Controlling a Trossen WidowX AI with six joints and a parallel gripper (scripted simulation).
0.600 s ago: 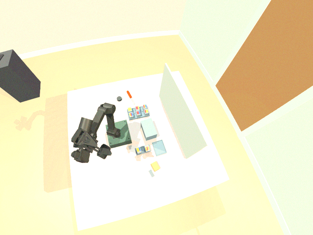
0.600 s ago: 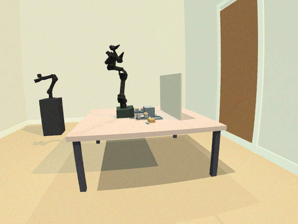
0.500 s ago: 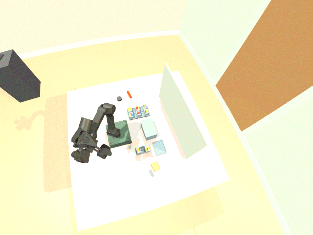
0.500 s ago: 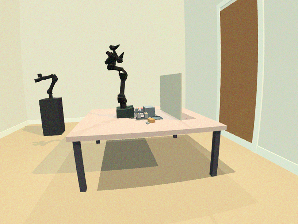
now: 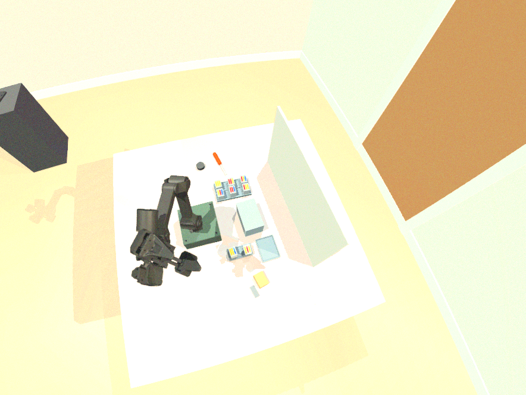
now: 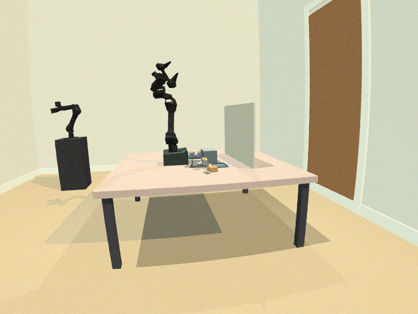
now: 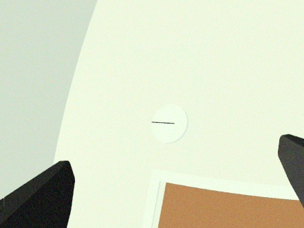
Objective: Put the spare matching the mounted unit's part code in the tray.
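Now: the grey spare block 64 cm below my gripper tip, 54 cm to the left of it and 17 cm ahead of it. From my gripper tip the other things lie so: tall panel (52 cm ahead, 46 cm below, 29 cm to the left); then grey hex key (68 cm below, 18 cm ahead, 7 cm to the right); then pale blue tray (68 cm below, 32 cm ahead, 12 cm to the left).
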